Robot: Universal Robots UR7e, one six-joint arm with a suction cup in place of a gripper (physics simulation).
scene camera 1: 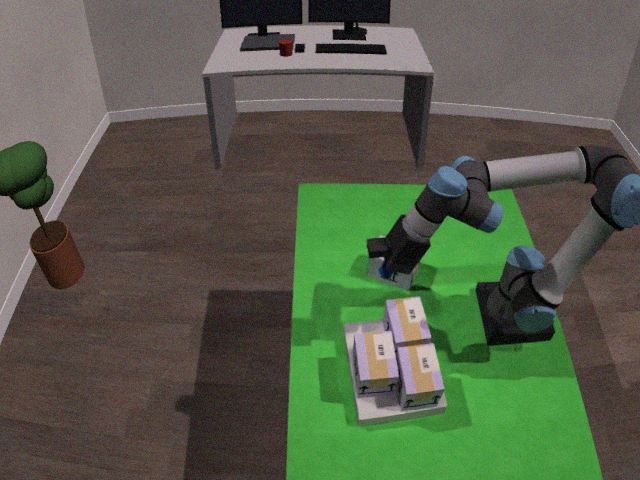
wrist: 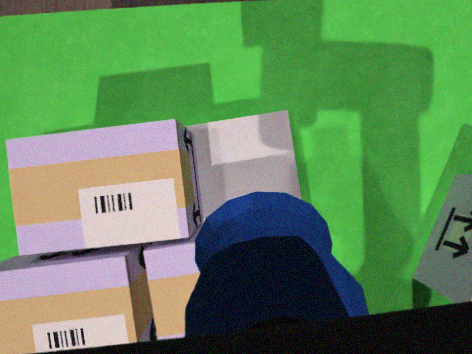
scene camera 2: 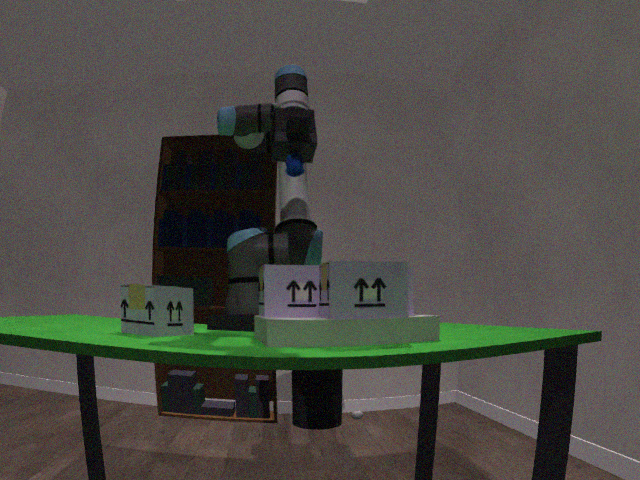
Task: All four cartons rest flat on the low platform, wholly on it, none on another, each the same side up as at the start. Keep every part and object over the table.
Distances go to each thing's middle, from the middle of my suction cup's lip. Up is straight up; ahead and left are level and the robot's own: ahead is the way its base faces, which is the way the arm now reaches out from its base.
My suction cup is now 30 mm past the low platform [scene camera 2: 273,332], 100 mm to the right of it and 310 mm above it.
